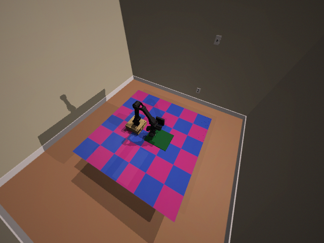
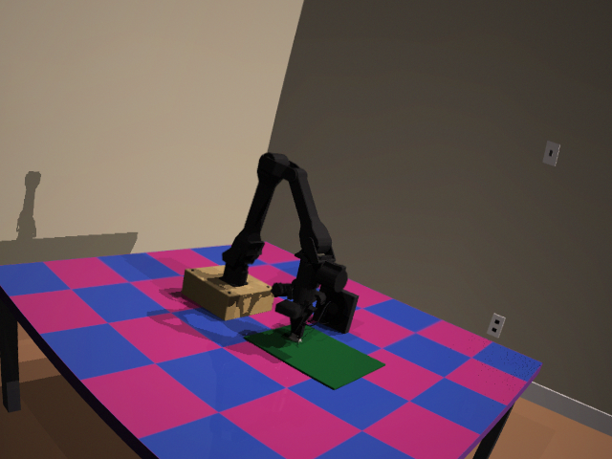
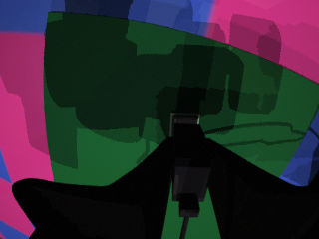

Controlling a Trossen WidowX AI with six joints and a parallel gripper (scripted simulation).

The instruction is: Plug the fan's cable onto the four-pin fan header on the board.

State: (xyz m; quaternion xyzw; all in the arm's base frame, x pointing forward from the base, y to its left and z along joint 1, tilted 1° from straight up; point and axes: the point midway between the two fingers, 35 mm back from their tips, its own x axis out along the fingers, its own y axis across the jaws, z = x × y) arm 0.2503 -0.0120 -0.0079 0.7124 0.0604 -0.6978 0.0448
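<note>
My gripper tip is 80 mm short of the green board, 10 mm to the left of it and 40 mm above it. Round my gripper tip: black fan 190 mm to the left, 30 mm above; black fan plug 10 mm ahead, 10 mm above.
</note>
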